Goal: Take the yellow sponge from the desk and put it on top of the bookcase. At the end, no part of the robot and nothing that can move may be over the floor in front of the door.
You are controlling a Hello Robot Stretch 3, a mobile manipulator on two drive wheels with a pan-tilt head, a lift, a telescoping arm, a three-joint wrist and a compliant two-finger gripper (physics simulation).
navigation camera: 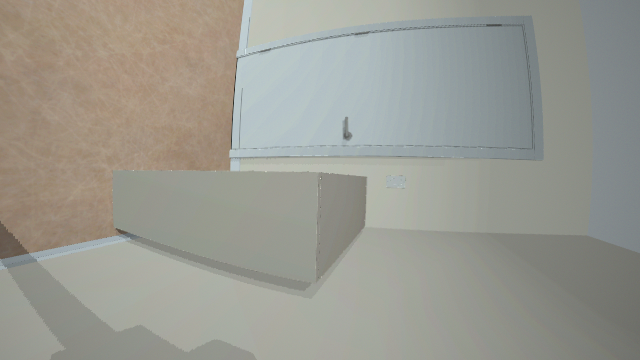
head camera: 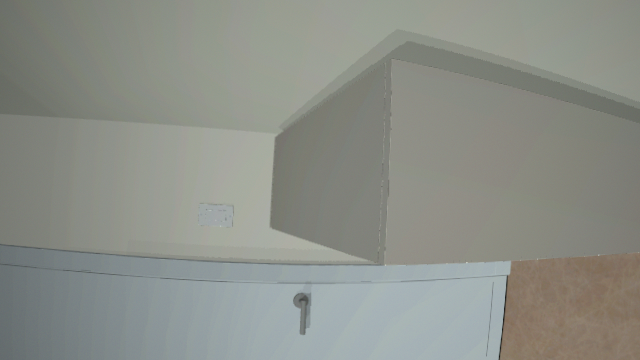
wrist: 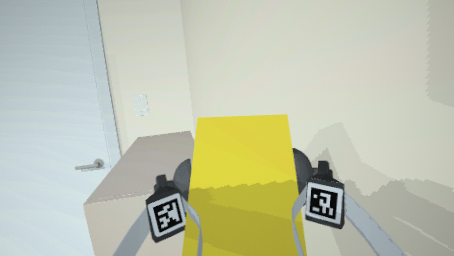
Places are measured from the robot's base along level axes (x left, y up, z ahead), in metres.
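Pixels of known places: gripper, fingertip midpoint: (wrist: 241,173).
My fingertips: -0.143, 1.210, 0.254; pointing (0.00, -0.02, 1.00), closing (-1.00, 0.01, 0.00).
Note:
Behind a point stands the place of what it marks, as x, y, z.
The yellow sponge (wrist: 242,140) @[-0.145, 1.239, 0.234] is a long block in the middle of the wrist view. My gripper (wrist: 241,173) @[-0.143, 1.210, 0.254] is shut on it, with a dark fingertip against each long side. The bookcase (head camera: 330,175) @[0.129, 1.061, 0.799] (navigation camera: 342,220) @[0.107, 1.061, 0.816] (wrist: 150,155) @[0.177, 1.061, 0.903] is a plain grey-beige box against the wall; its flat top shows in all three views. In the wrist view it lies beyond and to the left of the sponge, which hides part of it. The gap between sponge and bookcase is hard to judge. Gripper and sponge do not show in the head and navigation views. The desk does not show.
The pale blue door (head camera: 200,310) @[0.697, 1.264, 1.333] (navigation camera: 425,90) @[0.924, 1.406, 1.270] (wrist: 40,100) @[0.881, 1.307, 1.282] is closed, close beside the bookcase. Brown floor (head camera: 575,310) @[0.581, 0.001, 0.954] (navigation camera: 125,100) @[0.550, 0.001, 0.486] lies in front of it. A light switch (head camera: 215,215) @[0.395, 1.222, 1.429] (navigation camera: 395,181) @[0.396, 1.218, 1.429] (wrist: 141,105) @[0.392, 1.221, 1.430] is on the wall. Shadows fall on the wall beside the bookcase.

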